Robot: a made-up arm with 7 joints.
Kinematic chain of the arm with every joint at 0, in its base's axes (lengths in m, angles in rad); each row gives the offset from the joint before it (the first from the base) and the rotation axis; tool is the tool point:
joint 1: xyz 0 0 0.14 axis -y
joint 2: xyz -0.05 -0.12 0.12 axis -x
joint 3: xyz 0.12 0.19 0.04 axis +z
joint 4: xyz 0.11 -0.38 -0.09 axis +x
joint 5: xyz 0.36 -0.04 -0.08 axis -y
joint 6: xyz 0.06 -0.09 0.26 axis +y
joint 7: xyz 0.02 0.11 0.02 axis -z
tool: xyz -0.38 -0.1 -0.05
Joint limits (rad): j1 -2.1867..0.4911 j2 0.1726..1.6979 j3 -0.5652..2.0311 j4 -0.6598..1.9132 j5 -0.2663..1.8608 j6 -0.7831..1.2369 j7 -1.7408..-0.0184
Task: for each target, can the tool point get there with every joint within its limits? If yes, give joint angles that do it. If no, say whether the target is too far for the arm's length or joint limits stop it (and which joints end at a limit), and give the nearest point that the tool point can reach.
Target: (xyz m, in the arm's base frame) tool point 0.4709 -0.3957 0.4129
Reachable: yes | joints 0.2651 1.5163 0.9568 1.2711 0.6628 0.3831 -0.3688
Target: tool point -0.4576 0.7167 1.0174
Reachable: no: joint limits stop it (at a limit: joint 1, joint 2, joint 3, joint 6, joint 7) | nearest point -0.2438 0.3233 0.8762 | short by 0.469 m
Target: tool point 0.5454 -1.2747 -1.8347
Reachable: no: too far | nearest point 0.2938 -0.5870 -0.9239 | short by 1.169 m
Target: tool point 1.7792 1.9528 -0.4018
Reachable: no: too far | nearest point 0.8042 0.8699 -0.1049 | short by 1.487 m
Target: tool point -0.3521 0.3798 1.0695
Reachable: no: joint limits stop it (at a limit: joint 1, joint 2, joint 5, joint 6, joint 7) | nearest point -0.2923 0.2560 0.9405 | short by 0.189 m
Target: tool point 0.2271 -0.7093 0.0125
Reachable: yes | joints -1.1601 0.8662 -0.2203 1.2003 1.3125 0.7872 -1.3107
